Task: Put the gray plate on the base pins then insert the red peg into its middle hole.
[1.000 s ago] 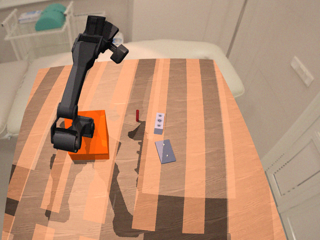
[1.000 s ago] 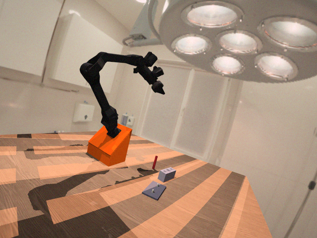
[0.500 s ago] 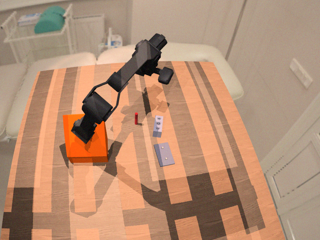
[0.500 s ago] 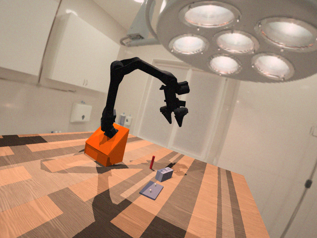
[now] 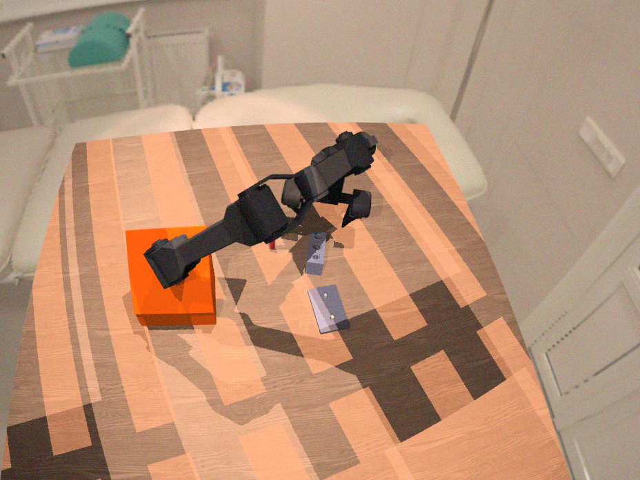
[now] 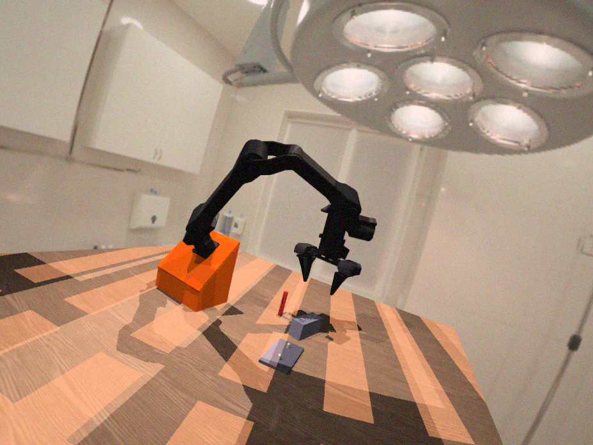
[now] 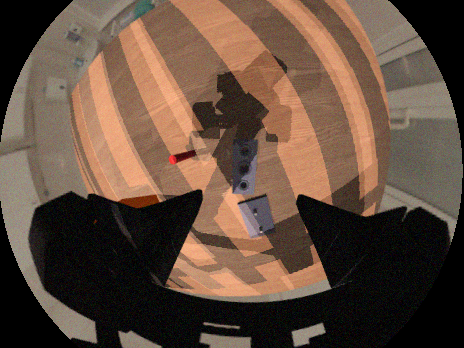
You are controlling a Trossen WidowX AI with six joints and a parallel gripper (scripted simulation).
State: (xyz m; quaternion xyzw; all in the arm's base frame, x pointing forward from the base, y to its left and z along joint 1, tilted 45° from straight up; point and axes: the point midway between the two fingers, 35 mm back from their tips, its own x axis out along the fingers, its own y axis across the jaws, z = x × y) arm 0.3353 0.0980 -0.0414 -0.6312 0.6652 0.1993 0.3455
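My gripper tip is now 110 mm above the gray plate. From my gripper tip the other things lie so: base (10 mm ahead, 140 mm to the right, 140 mm below); then red peg (110 mm behind, 40 mm to the left, 100 mm below).
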